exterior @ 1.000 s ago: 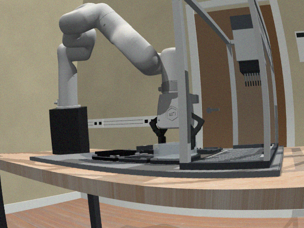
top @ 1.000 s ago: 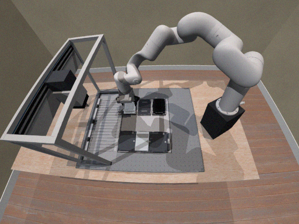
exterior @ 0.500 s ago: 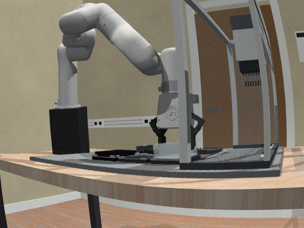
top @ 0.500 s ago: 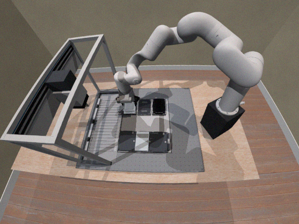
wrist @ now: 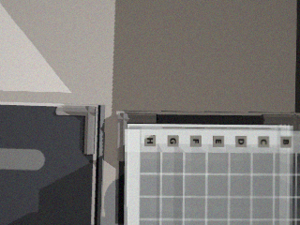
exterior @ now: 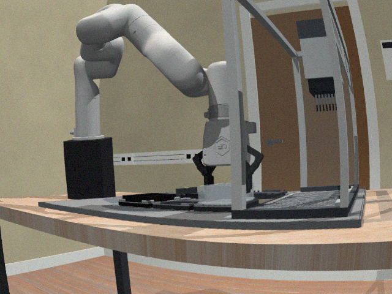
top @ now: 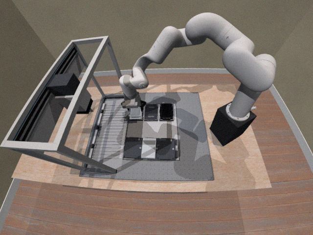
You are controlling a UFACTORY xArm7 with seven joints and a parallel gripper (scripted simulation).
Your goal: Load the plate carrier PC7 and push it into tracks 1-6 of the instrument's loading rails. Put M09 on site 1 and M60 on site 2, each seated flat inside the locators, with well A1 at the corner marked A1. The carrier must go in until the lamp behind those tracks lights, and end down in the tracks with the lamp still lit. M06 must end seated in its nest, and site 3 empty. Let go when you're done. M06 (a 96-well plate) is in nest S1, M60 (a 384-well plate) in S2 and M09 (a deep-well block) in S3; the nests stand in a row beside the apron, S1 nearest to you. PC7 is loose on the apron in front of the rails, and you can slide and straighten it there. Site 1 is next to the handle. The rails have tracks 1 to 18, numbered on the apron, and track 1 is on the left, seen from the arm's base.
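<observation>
The deep-well block M09 is 10 mm below my hand. The rest, counted from my hand: nest S2 (110 mm behind, 20 mm to the left, 40 mm below); black plate m06 (220 mm behind, 40 mm to the left, 20 mm below); frame post (60 mm ahead, 160 mm to the right, 200 mm above).
</observation>
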